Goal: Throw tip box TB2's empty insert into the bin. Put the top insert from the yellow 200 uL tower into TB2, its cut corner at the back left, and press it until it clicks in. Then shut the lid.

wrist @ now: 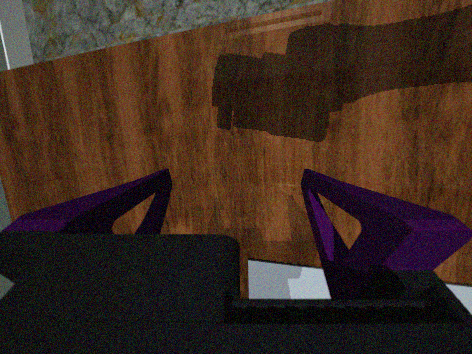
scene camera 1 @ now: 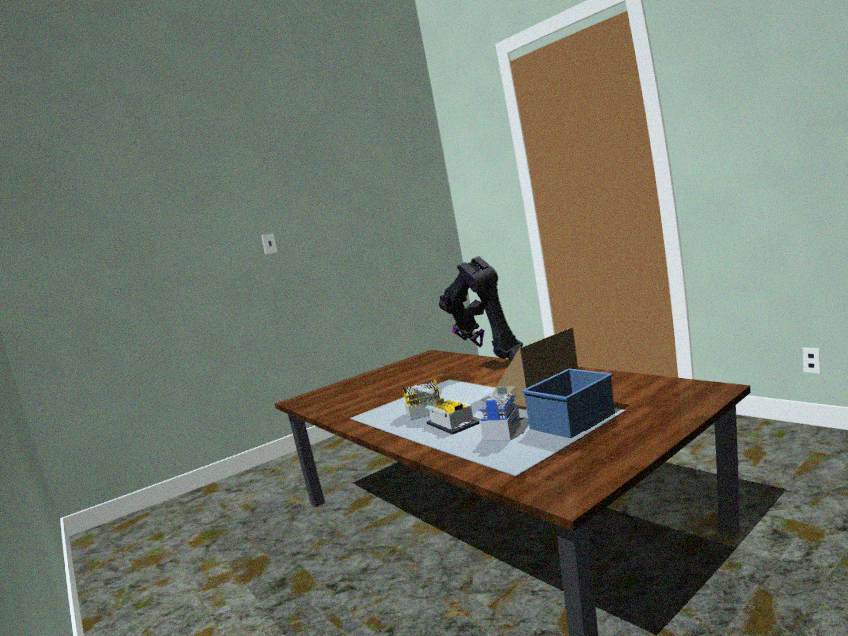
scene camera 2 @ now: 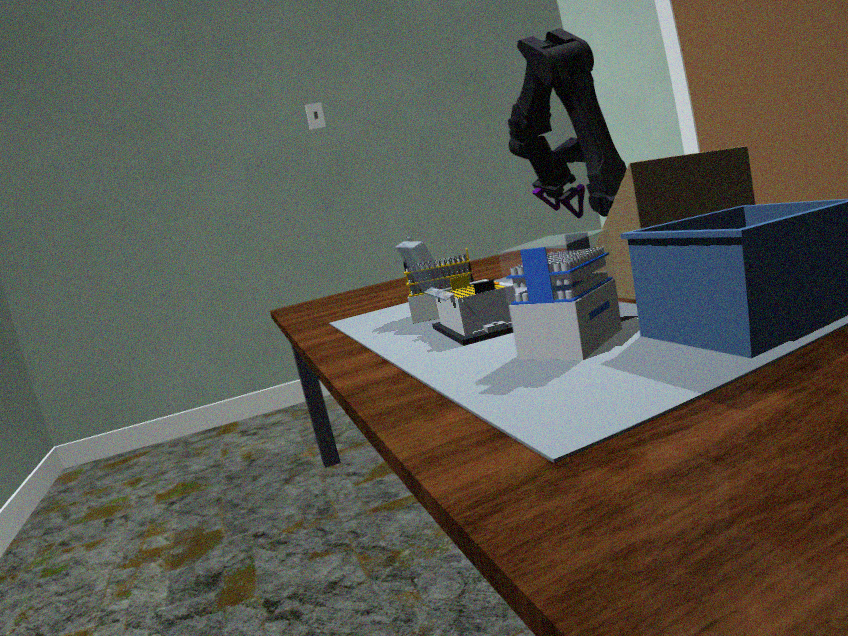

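Observation:
My gripper (scene camera 1: 467,338) (scene camera 2: 567,210) (wrist: 236,176) is open, with nothing between its purple fingers, high above the back of the table. A low grey-white box (scene camera 1: 450,416) (scene camera 2: 482,312), which looks like TB2, sits on a dark base at mid-mat with a yellow insert on top. Its label is too small to read, and its lid's state is unclear. The yellow tower (scene camera 1: 422,397) (scene camera 2: 439,279) stands to its left, with stacked yellow inserts full of tips. The blue bin (scene camera 1: 547,414) (scene camera 2: 684,294) stands at the right. The boxes and bin do not show in the wrist view.
A tower with blue inserts (scene camera 1: 500,427) (scene camera 2: 545,332) stands between the low box and the bin. A brown upright panel (scene camera 1: 550,355) (scene camera 2: 691,188) stands behind the bin, near the arm's base. A pale mat (scene camera 1: 513,458) (scene camera 2: 547,424) (wrist: 310,285) lies on the wooden table (scene camera 1: 650,444) (scene camera 2: 684,513) (wrist: 100,125).

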